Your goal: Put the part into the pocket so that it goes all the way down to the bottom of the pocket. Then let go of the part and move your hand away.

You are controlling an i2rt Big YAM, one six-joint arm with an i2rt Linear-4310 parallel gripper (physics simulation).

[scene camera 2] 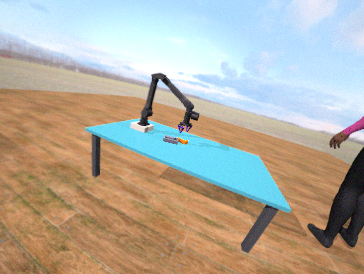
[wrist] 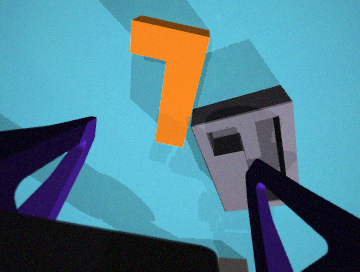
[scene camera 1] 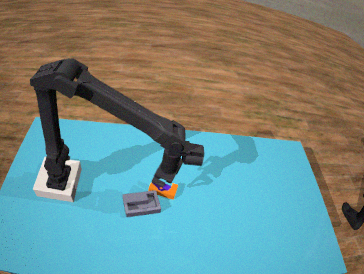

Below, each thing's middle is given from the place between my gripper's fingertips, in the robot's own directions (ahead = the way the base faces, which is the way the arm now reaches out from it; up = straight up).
Right now my hand is 90 mm above the orange L-shaped block [wrist: 183, 47] and 10 mm to the right of it. From my hand the other things lie so: grey pocket block [scene camera 1: 142, 203]: 90 mm below, 90 mm behind, 60 mm to the right.
